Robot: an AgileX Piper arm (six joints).
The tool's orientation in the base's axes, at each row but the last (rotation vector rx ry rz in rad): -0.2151 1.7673 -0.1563; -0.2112 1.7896 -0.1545; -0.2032 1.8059 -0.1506; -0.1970 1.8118 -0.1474; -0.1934 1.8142 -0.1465; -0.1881 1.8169 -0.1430; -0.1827 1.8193 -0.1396; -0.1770 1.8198 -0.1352
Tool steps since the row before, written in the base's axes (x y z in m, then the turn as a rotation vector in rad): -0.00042 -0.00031 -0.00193 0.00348 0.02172 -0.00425; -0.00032 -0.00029 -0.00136 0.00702 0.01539 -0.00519; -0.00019 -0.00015 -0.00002 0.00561 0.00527 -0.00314; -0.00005 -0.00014 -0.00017 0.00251 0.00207 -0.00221; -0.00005 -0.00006 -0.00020 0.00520 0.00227 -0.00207; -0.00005 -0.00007 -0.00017 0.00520 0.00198 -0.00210; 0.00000 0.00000 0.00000 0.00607 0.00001 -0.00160; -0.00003 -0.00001 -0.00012 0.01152 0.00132 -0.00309
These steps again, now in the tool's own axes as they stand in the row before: 0.00199 0.00015 -0.00002 -0.00163 0.02188 0.00455; 0.00143 0.00003 -0.00001 -0.00008 0.01570 0.00815; 0.00010 -0.00013 -0.00018 0.00051 0.00548 0.00623; 0.00020 -0.00010 -0.00001 0.00105 0.00233 0.00299; 0.00021 -0.00002 0.00000 0.00023 0.00236 0.00556; 0.00019 -0.00003 -0.00001 0.00031 0.00208 0.00556; 0.00000 0.00000 0.00000 0.00001 0.00001 0.00628; 0.00012 0.00001 0.00000 -0.00017 0.00130 0.01193
